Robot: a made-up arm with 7 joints.
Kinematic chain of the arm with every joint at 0, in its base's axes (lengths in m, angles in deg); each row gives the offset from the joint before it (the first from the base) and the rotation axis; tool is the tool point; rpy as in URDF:
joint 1: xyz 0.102 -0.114 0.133 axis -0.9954 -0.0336 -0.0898
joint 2: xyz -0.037 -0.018 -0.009 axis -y
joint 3: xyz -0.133 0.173 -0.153 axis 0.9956 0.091 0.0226
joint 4: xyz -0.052 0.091 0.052 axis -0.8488 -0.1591 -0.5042
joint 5: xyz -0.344 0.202 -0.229 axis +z
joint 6: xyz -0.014 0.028 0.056 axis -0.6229 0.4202 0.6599
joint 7: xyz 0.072 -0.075 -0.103 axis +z
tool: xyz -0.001 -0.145 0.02 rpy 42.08 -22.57 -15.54
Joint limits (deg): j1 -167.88..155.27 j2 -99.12..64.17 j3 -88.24..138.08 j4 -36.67..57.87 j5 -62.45..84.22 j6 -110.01..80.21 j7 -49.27..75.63
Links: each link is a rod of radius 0.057 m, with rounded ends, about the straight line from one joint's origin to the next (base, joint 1, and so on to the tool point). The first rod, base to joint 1, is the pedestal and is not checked.
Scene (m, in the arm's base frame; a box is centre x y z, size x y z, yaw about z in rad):
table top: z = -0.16
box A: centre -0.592 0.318 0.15 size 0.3 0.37 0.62 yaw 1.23
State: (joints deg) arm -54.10 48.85 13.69 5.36 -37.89 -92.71 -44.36
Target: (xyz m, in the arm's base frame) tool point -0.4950 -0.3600 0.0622
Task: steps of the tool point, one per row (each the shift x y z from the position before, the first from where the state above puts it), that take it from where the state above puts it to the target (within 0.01 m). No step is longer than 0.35 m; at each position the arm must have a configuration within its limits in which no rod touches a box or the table.
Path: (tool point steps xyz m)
1: -0.0984 -0.0494 0.1921
2: -0.1199 -0.1172 0.1661
3: -0.1293 -0.1817 0.1150
4: -0.1230 -0.2258 0.0354
5: -0.1017 -0.2305 -0.0614
6: -0.0702 -0.1857 -0.1532
7: 0.0348 -0.0173 0.0882
8: 0.0557 -0.0176 0.0707
9: 0.0691 -0.0230 0.0361
10: 0.0692 -0.0295 -0.0124
11: 0.0543 -0.0310 -0.0664
12: -0.0392 -0.1078 -0.2793
13: -0.0568 0.1248 -0.2721

